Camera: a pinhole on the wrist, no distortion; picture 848 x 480 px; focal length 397.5 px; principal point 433.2 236.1 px. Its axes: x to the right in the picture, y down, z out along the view. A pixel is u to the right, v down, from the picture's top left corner.
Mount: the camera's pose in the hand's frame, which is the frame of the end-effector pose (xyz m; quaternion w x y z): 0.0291 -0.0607 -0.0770 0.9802 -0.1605 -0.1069 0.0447
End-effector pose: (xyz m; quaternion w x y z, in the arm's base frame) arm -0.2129 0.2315 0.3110 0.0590 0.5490 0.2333 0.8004
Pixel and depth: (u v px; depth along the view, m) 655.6 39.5 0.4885
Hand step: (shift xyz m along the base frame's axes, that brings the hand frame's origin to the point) 0.3647 0.3203 0.2685
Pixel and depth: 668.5 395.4 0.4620
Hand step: 0.2875 -0.0851 0.3805
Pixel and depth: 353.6 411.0 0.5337
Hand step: 0.4211 -0.2486 0.0523
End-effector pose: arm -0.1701 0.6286 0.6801 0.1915 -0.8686 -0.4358 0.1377
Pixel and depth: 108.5 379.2 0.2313
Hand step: -0.1065 -0.1911 -0.0795
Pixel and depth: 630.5 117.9 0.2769
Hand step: -0.0595 0.1551 -0.1977
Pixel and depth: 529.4 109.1 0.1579
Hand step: -0.0573 0.0774 -0.0599
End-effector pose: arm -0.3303 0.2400 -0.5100 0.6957 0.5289 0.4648 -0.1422
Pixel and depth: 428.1 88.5 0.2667
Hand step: 0.0343 -0.2125 -0.0197
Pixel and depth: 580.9 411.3 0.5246
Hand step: 0.4669 -0.1599 0.1384
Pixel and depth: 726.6 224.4 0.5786
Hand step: 0.5431 -0.3217 -0.1557
